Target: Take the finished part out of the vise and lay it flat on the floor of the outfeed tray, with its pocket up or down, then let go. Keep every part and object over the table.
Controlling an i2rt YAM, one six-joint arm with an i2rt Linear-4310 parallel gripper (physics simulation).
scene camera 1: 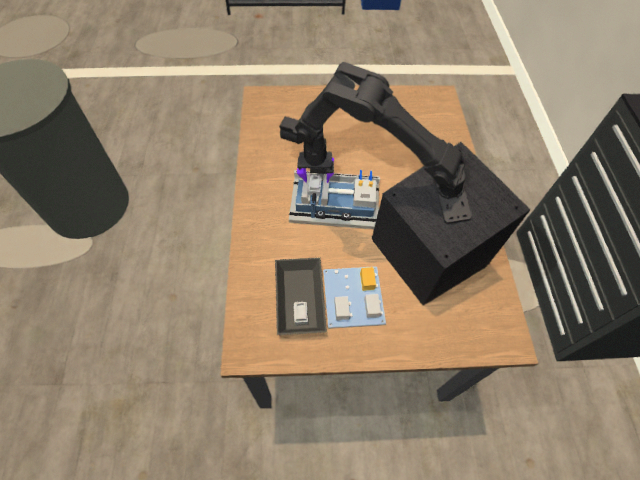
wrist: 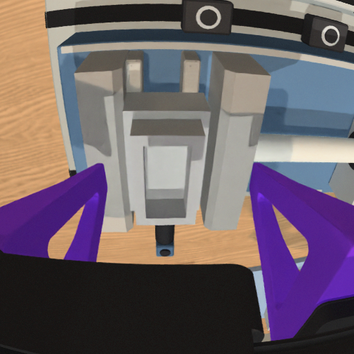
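Pixels of known places: gripper, fingertip midpoint: [scene camera 1: 316, 181]; arm's base, link origin: [scene camera 1: 450, 189].
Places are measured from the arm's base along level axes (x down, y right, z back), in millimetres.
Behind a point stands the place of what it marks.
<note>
The finished part [scene camera 1: 314, 182] @[x 187, y 192, z -358 mm] [wrist: 167, 172], a light grey block with a rectangular pocket facing up, stands between the two grey jaws of the vise [scene camera 1: 338, 202] @[x 228, y 137, z -281 mm] [wrist: 240, 95]. I cannot tell whether the jaws press on it. My gripper [scene camera 1: 315, 178] @[x 176, y 189, z -351 mm] [wrist: 177, 174] is open and empty, above the vise. In the wrist view its purple fingers appear on the outer sides of the two jaws, apart from the part. The outfeed tray [scene camera 1: 299, 285] @[x 276, y -134, z -423 mm], dark and rectangular, lies on the table nearer the front edge. A light grey part [scene camera 1: 300, 312] @[x 255, y -230, z -424 mm] with its pocket up lies in its front half.
A light blue board [scene camera 1: 356, 295] @[x 280, y -176, z -251 mm] beside the tray holds a yellow block [scene camera 1: 368, 278] @[x 244, y -138, z -214 mm] and two grey blocks [scene camera 1: 342, 306] @[x 243, y -224, z -301 mm] [scene camera 1: 372, 304] @[x 244, y -222, z -213 mm]. The white vise screw [scene camera 1: 341, 191] @[x 204, y 164, z -270 mm] [wrist: 300, 148] runs to a grey end block [scene camera 1: 365, 194] @[x 191, y 138, z -195 mm] with blue-tipped fittings. The large black base box [scene camera 1: 449, 227] @[x 19, y -110, z -22 mm] stands right of the vise.
</note>
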